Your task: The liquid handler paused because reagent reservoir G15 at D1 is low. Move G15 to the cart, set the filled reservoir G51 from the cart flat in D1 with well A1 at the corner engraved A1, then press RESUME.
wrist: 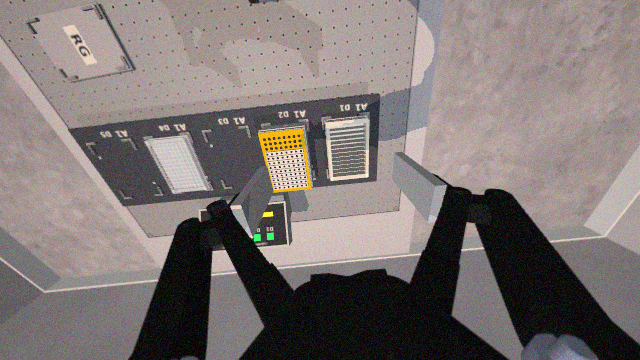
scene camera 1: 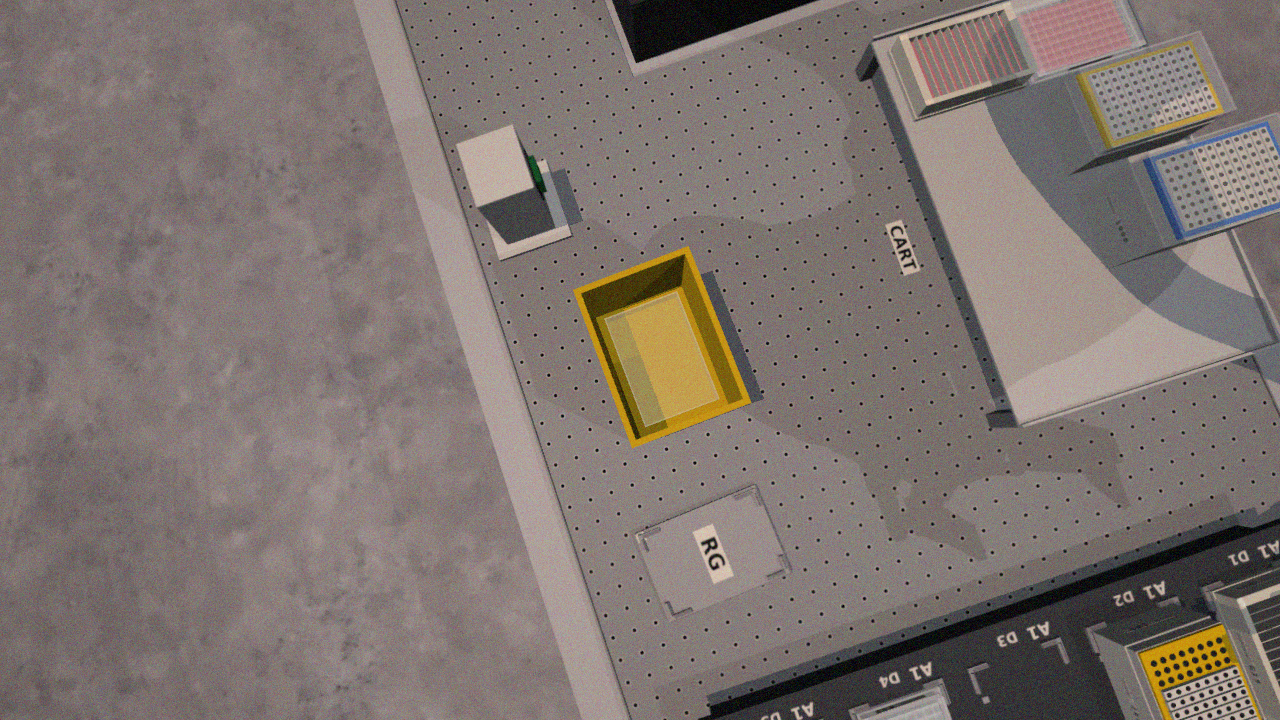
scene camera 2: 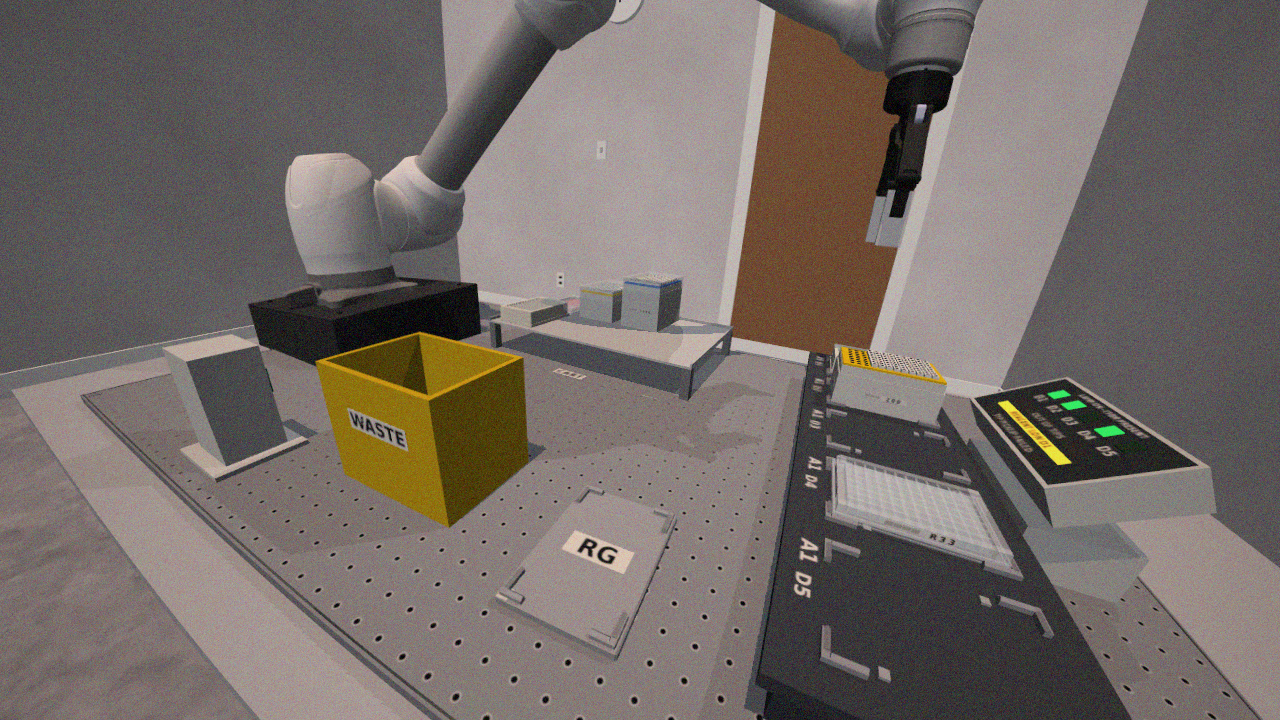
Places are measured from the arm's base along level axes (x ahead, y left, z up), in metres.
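Pixels of known places: gripper, fingertip midpoint: (wrist: 331,172) (scene camera 2: 880,244); arm's base at its link origin: (scene camera 2: 358,294).
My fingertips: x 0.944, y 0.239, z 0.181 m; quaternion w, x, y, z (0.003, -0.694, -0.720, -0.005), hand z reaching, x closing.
For each thing: its top centre in the pictures, then the offset to it from my fingertips. Level surfaces: height alone.
- D1 reservoir at its top centre: (wrist: 348,151) 0.048 m left, 0.040 m ahead, 0.183 m down
- dark deck at its surface level: 0.215 m down
- reservoir with pink-red liquid, top centre: (scene camera 1: 968,53) (scene camera 2: 535,303) 0.046 m right, 0.616 m back, 0.183 m down
- cart at its top centre: (scene camera 1: 1072,184) (scene camera 2: 615,321) 0.023 m left, 0.455 m back, 0.208 m down
- green button at its top centre: (scene camera 1: 530,170) (scene camera 2: 252,367) 0.523 m right, 0.630 m back, 0.179 m down
- grey box at its top centre: (scene camera 1: 494,165) (scene camera 2: 210,346) 0.553 m right, 0.629 m back, 0.144 m down
- yellow tip rack at its top centre: (scene camera 1: 1212,708) (scene camera 2: 890,360) (wrist: 286,164) 0.076 m right, 0.043 m ahead, 0.150 m down
- clear plate at its top centre: (scene camera 2: 912,497) (wrist: 177,167) 0.324 m right, 0.051 m ahead, 0.200 m down
- Pink plate at its top centre: (scene camera 1: 1078,27) (scene camera 2: 572,301) 0.089 m left, 0.617 m back, 0.200 m down
The D1 reservoir (scene camera 1: 1263,626) (wrist: 347,150) has a cream rim and ribbed troughs with no coloured liquid visible; its label is not readable. It sits in D1 on the dark deck (scene camera 1: 1029,685) (scene camera 2: 872,617) (wrist: 235,165). A reservoir with pink-red liquid (scene camera 1: 969,55) (scene camera 2: 534,310) sits at the end of the cart (scene camera 1: 1011,268) (scene camera 2: 626,344); its label is not readable. A green button (scene camera 1: 537,173) (scene camera 2: 269,379) is on the grey box (scene camera 1: 494,165) (scene camera 2: 223,389). My gripper (scene camera 2: 886,217) (wrist: 331,172) is open and empty, high above the deck, fingers spread either side of D1 and D2 in the wrist view.
A yellow tip rack (scene camera 1: 1194,671) (scene camera 2: 886,385) (wrist: 287,160) stands in D2, close beside D1. A clear plate (scene camera 2: 913,510) (wrist: 177,162) is in D4. A status panel (scene camera 2: 1092,438) (wrist: 280,225) stands behind the deck. Pink plate (scene camera 1: 1078,35) and two tip boxes (scene camera 1: 1150,94) (scene camera 1: 1217,179) share the cart.
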